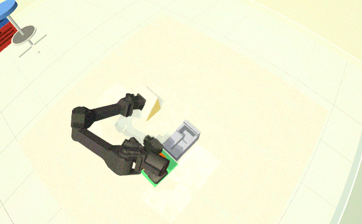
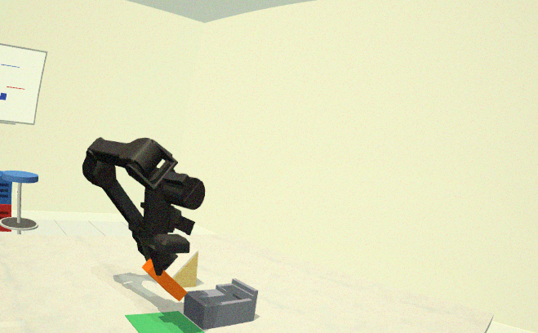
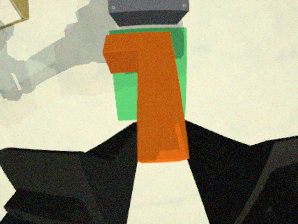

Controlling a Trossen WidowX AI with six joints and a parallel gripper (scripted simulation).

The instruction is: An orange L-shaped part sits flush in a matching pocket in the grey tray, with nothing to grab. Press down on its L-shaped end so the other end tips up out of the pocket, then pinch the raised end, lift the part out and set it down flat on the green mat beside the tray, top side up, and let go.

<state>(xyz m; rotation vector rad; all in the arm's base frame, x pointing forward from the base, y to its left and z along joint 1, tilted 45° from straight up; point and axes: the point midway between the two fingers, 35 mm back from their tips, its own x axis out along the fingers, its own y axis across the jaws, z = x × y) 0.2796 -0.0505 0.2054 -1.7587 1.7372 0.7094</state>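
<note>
Right now my gripper tip is 20 mm to the right of the green mat and 150 mm above it. From my gripper tip the other things lie so: orange L-shaped part 10 mm behind, 30 mm to the left, 30 mm below.
</note>
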